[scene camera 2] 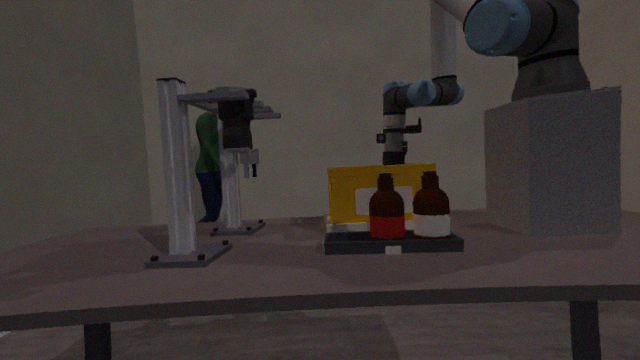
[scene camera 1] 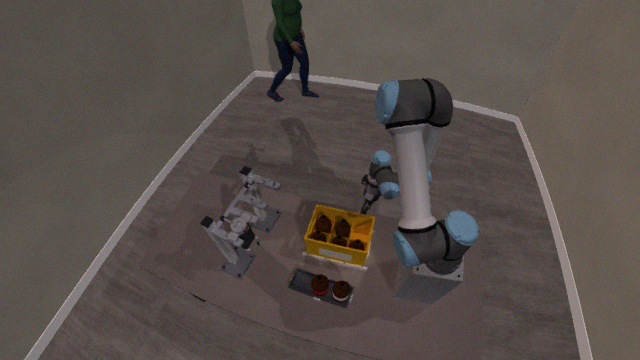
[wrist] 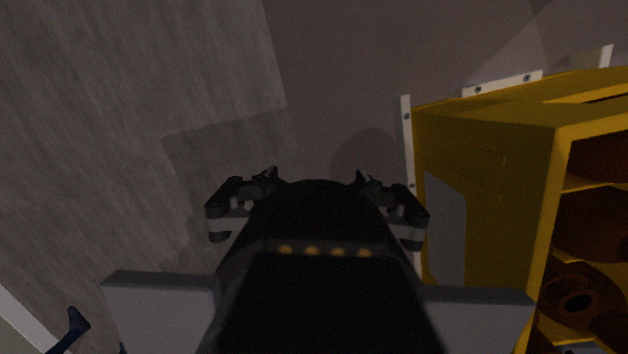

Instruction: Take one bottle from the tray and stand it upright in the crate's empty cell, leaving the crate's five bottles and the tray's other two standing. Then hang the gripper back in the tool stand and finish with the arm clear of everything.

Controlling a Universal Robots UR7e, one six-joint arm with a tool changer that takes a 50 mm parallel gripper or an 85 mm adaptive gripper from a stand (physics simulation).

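Seen in the pictures: hand, tool point: (scene camera 2: 393, 146); arm's base, link origin: (scene camera 2: 548, 98).
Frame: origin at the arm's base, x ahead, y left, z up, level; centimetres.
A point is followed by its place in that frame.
My adaptive gripper (scene camera 1: 366, 206) (wrist: 315, 176) is open, with no bottle between its fingers. It hangs beside the back right of the yellow crate (scene camera 1: 361, 257) {z -19.9, x 29.1, y -1.2 cm} (scene camera 2: 342, 192) {z -20.8, x 51.6, y -0.5 cm} (wrist: 490, 200) {z -17.7, x 33.0, y -19.6 cm}, which hides its fingertips in scene camera 2. Five brown bottles stand in the crate; its back right cell (scene camera 1: 361, 232) {z -29.8, x 32.2, y -18.9 cm} is empty. The dark tray (scene camera 1: 302, 282) {z -31.4, x 51.7, y 13.8 cm} (scene camera 2: 350, 246) {z -30.3, x 51.4, y 18.6 cm} holds a red-label bottle (scene camera 1: 320, 284) {z -19.6, x 42.2, y 15.6 cm} (scene camera 2: 386, 215) {z -24.4, x 43.6, y 17.7 cm} and a white-label bottle (scene camera 1: 341, 290) {z -18.6, x 33.2, y 16.0 cm} (scene camera 2: 431, 215) {z -24.8, x 34.5, y 17.7 cm}, both upright; its left place is empty. A third loose bottle does not show in any view.
The tool stand (scene camera 2: 175, 165) {z -12.0, x 87.0, y 16.0 cm} stands left of the crate, with the parallel gripper (scene camera 1: 245, 237) (scene camera 2: 237, 125) hanging in it. White locating strips (wrist: 406, 125) {z -28.9, x 29.2, y -20.5 cm} edge the crate. The arm's pedestal (scene camera 1: 427, 287) {z -11.7, x 0.6, y 8.8 cm} (scene camera 2: 555, 165) {z -16.1, x 4.4, y 8.8 cm} is at the right. A person (scene camera 1: 290, 45) is at the back.
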